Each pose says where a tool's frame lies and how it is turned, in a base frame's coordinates. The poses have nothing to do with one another.
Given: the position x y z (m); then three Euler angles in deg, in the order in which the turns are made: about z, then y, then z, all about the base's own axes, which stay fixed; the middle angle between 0 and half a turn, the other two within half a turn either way.
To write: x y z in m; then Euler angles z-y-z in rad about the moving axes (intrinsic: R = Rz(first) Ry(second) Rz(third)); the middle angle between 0 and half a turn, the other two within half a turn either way. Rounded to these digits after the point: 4 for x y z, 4 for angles.
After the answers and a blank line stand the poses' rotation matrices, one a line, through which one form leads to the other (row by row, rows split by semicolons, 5 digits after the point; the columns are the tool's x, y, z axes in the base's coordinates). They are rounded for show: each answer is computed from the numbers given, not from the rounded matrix.
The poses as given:
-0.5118, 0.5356, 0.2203, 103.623, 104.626, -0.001
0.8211, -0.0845, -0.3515, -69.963, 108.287, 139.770
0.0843, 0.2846, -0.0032, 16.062, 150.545, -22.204
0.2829, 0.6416, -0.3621, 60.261, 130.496, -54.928
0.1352, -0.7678, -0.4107, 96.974, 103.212, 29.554
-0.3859, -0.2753, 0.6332, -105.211, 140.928, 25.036
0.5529, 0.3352, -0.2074, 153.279, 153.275, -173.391
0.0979, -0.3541, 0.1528, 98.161, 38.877, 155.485
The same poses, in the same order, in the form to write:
-0.5118, 0.5356, 0.2203, 0.0000, 1.8261, 1.8086
0.8211, -0.0845, -0.3515, 2.4394, 1.8900, -1.2211
0.0843, 0.2846, -0.0032, -0.3875, 2.6275, 0.2803
0.2829, 0.6416, -0.3621, -0.9587, 2.2776, 1.0518
0.1352, -0.7678, -0.4107, 0.5158, 1.8014, 1.6925
-0.3859, -0.2753, 0.6332, 0.4370, 2.4597, -1.8363
0.5529, 0.3352, -0.2074, -3.0262, 2.6752, 2.6752
0.0979, -0.3541, 0.1528, 2.7137, 0.6785, 1.7132

0.05949 0.24540 0.96759; 0.97187 -0.23554 -0.00002; 0.22790 0.94037 -0.25251
0.68884 0.00377 -0.72490; 0.64781 -0.45197 0.61324; -0.32532 -0.89203 -0.31378
-0.67014 0.58620 0.45527; 0.57237 0.79866 -0.18583; -0.47254 0.13605 -0.87074
0.52554 0.72998 0.43696; 0.76257 -0.17645 -0.62238; -0.37722 0.66030 -0.64939
-0.46545 0.25724 0.84687; 0.87714 0.00628 0.48019; 0.11821 0.96633 -0.22855
0.59292 -0.56773 0.57108; -0.78810 -0.55476 0.26673; 0.16537 -0.60821 -0.77635
-0.74074 -0.50175 -0.44672; -0.53848 0.84105 -0.05176; 0.40168 0.20221 -0.89318
-0.31018 0.76004 -0.57107; -0.94649 -0.19059 0.26043; 0.08910 0.62129 0.77850

